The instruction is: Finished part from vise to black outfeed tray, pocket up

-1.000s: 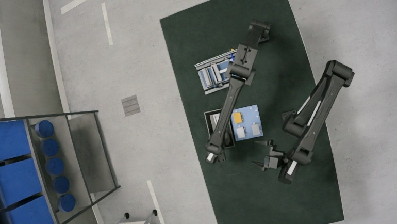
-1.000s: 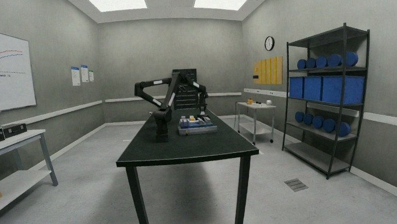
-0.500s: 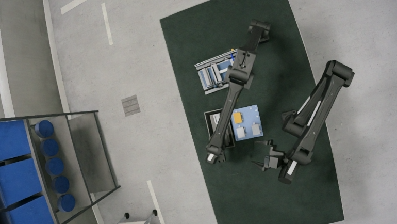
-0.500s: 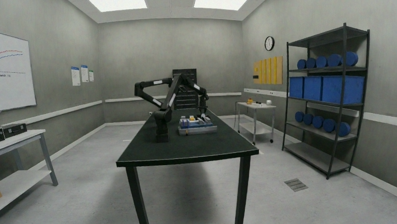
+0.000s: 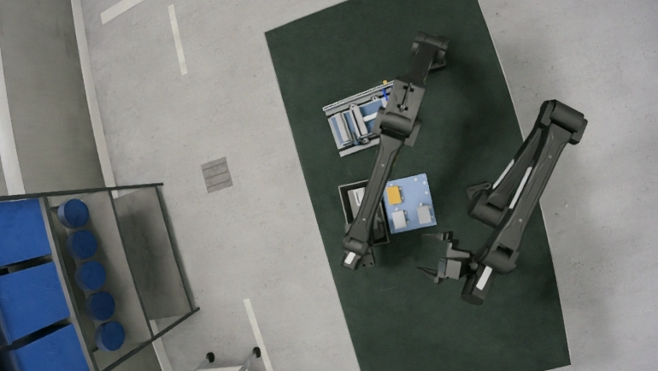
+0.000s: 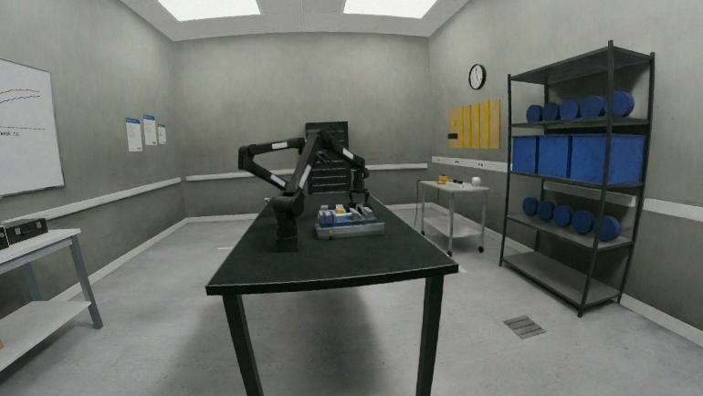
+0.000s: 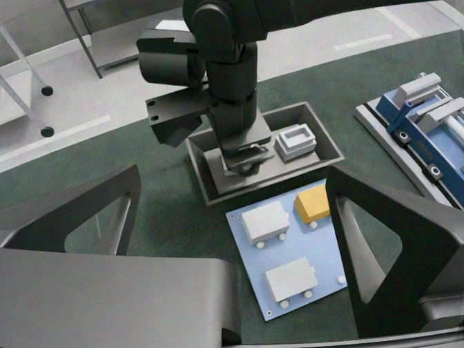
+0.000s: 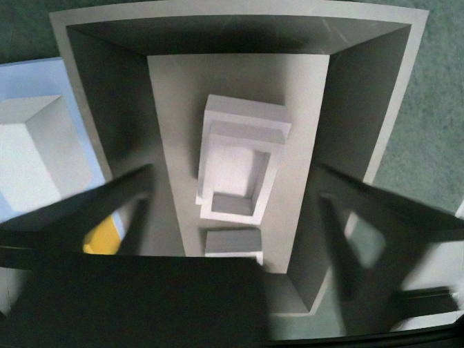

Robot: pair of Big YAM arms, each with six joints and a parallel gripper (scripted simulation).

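Right now my right hand is 12 cm past the plain white block, 1 cm to the right of it and 2 cm above it. The rest, counted from my right hand: blue stop bracket: 7 cm behind, 29 cm to the right, 1 cm above; blue plate: 17 cm behind, 3 cm to the right, 5 cm below; yellow block: 13 cm behind, 8 cm to the right, 2 cm below.
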